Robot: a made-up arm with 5 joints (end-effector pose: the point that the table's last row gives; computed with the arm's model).
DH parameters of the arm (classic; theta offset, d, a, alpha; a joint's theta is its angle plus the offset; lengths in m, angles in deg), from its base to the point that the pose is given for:
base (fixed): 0 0 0.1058 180
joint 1: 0 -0.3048 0.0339 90
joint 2: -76.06 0 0.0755 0
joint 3: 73.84 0 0.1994 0
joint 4: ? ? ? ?
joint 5: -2.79 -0.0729 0 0
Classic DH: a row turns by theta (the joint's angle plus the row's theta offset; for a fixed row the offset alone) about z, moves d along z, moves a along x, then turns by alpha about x.
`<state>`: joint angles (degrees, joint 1 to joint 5).
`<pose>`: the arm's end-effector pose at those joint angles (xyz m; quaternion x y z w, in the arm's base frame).
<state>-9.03 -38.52 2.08 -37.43 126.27</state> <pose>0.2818 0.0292 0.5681 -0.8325 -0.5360 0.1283 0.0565</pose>
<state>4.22 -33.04 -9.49 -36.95 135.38</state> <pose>0.2695 -0.0109 0.5882 -0.9259 -0.3665 0.0824 0.0399</pose>
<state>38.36 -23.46 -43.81 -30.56 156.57</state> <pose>0.1703 -0.0495 0.6382 0.9921 -0.1055 0.0578 0.0365</pose>
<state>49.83 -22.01 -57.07 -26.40 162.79</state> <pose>0.1286 -0.0252 0.6469 0.9575 -0.2550 0.1105 0.0771</pose>
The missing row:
joint 4: -87.79 0.0012 0 90
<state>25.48 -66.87 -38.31 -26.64 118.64</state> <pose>-0.0152 0.0590 0.5949 0.8814 0.3093 0.2532 0.2516</pose>
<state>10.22 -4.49 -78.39 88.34 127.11</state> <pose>0.2398 -0.0229 0.5710 -0.6204 -0.2599 0.6209 0.4025</pose>
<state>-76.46 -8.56 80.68 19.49 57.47</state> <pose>0.1298 0.1048 0.1198 -0.0026 0.0137 0.9104 0.4135</pose>
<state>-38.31 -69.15 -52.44 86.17 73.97</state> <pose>0.0426 -0.0484 0.5558 -0.2514 -0.8524 0.3743 0.2646</pose>
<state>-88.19 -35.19 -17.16 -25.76 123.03</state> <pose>0.1089 0.1371 0.6090 0.2746 0.9560 -0.1003 0.0254</pose>
